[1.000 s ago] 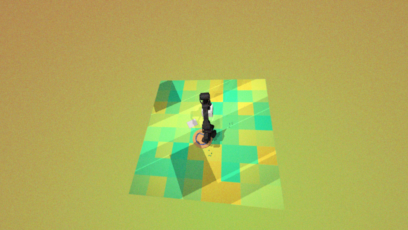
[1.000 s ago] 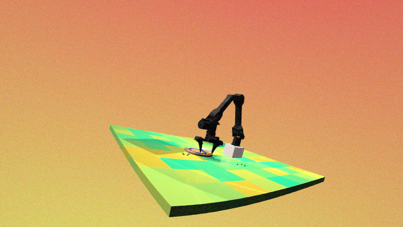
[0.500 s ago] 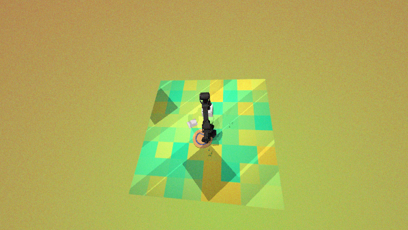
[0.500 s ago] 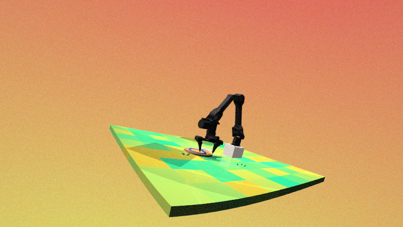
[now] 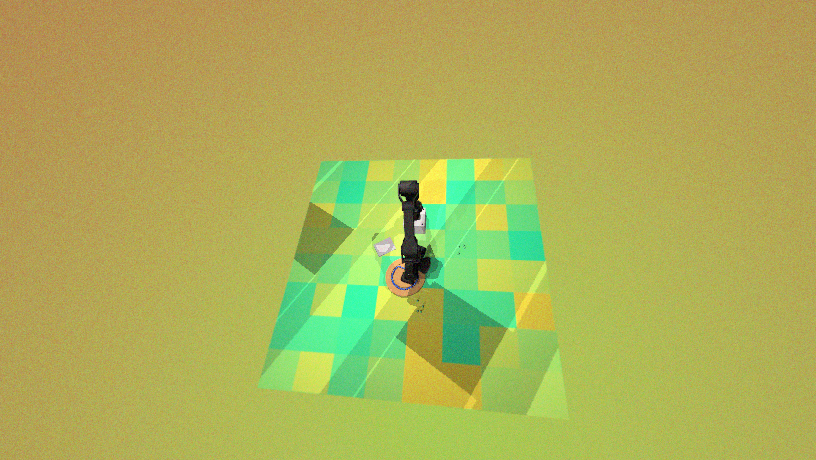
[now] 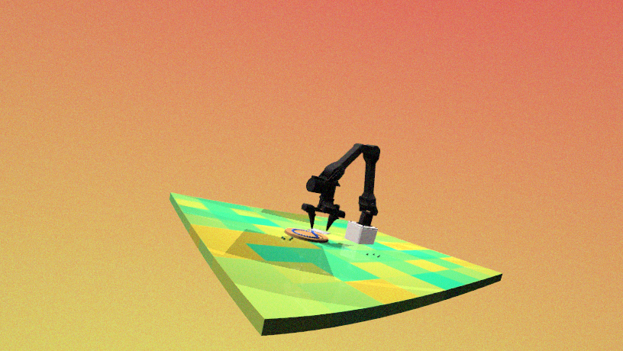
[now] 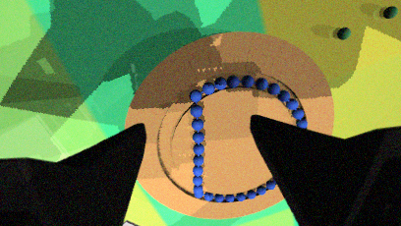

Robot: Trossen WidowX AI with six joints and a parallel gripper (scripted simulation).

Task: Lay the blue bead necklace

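Now: gripper tip 1 cm short of the round bead board, 5 cm to the left of it and 4 cm above it. From my gripper tip the other things lie so: flat grey piece (16 cm behind, 16 cm to the right, 5 cm below).
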